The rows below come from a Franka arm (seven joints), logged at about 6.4 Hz.
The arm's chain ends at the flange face. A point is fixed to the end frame.
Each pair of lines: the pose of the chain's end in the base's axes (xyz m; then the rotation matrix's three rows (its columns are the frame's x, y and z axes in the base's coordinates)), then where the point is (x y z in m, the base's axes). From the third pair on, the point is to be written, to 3 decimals.
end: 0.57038 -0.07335 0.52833; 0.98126 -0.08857 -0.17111; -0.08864 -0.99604 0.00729; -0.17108 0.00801 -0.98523
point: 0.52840 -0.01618 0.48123
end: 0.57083 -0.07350 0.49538; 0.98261 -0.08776 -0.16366; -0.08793 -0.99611 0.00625; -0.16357 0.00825 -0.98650
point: 0.52916 -0.01641 0.44792
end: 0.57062 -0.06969 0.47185; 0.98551 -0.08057 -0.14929; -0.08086 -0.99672 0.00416; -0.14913 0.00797 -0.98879
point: 0.529 -0.013 0.424
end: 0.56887 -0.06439 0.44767; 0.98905 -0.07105 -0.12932; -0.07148 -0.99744 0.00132; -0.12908 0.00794 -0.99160
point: 0.528 -0.008 0.399
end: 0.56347 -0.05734 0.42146; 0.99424 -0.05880 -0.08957; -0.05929 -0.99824 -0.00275; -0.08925 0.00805 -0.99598
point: 0.524 -0.002 0.371
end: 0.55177 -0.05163 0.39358; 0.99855 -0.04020 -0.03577; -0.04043 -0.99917 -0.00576; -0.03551 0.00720 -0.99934
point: 0.514 0.003 0.341
